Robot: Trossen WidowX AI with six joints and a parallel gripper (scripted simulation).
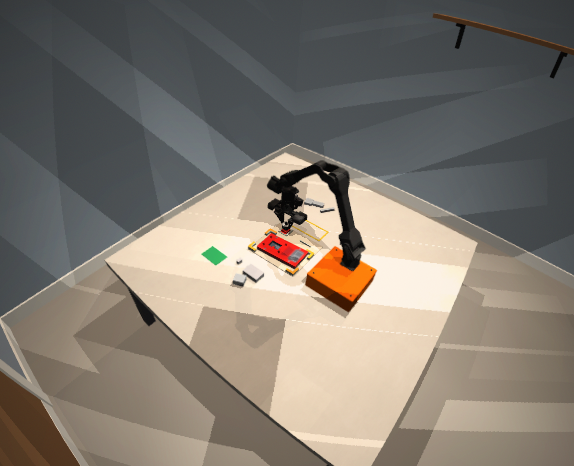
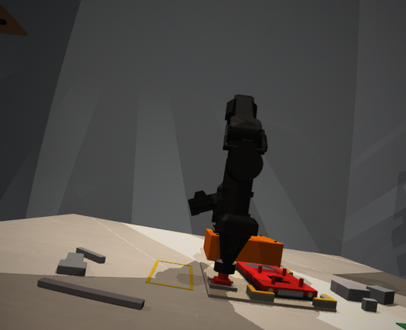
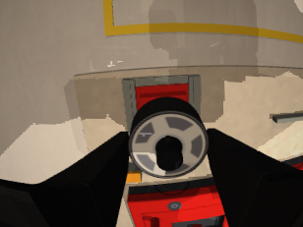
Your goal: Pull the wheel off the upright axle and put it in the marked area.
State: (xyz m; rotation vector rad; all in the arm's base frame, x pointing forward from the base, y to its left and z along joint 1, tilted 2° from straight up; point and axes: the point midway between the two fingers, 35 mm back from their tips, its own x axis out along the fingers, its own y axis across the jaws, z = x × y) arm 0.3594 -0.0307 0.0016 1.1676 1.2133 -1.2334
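Now: the wheel right at my gripper tip. From my gripper tip the other things lie so: long grey bar (20 cm to the right, 15 cm ahead, 4 cm below); then black axle (1 cm below); then green patch (33 cm to the left, 13 cm ahead, 4 cm below).
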